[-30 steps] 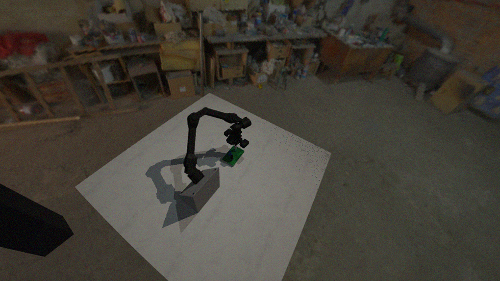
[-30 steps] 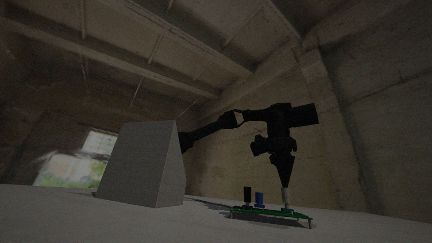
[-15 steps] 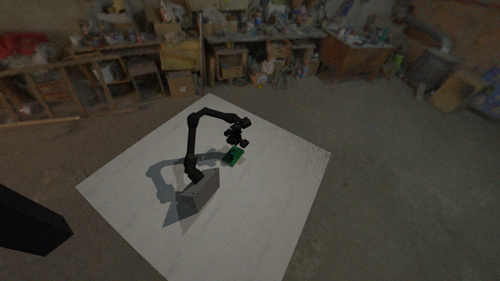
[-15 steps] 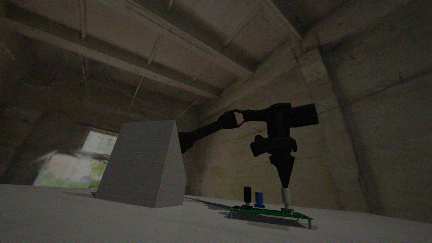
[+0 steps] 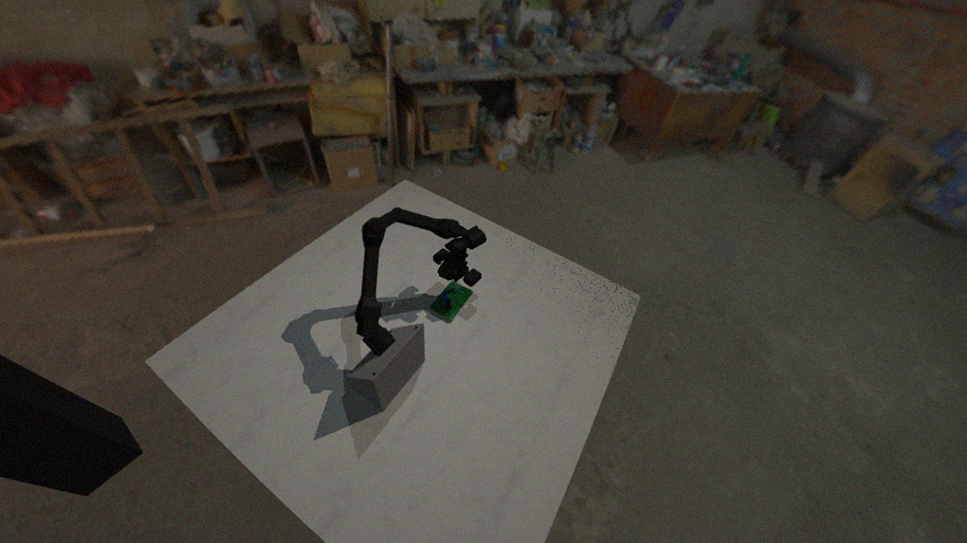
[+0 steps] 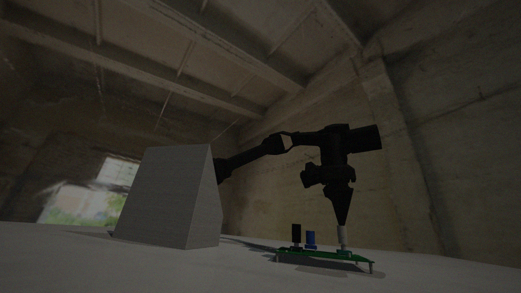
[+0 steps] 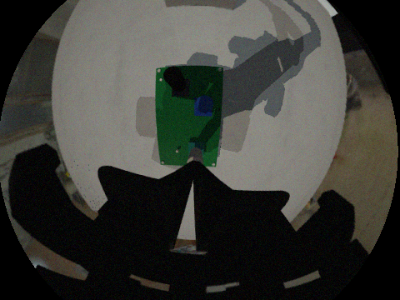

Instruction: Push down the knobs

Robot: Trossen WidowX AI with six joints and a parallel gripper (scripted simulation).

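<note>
Now: gripper tip 1 cm above the white knob. From my gripper tip the other things lie so: black knob: 9 cm behind, 4 cm to the right, 2 cm below.
</note>
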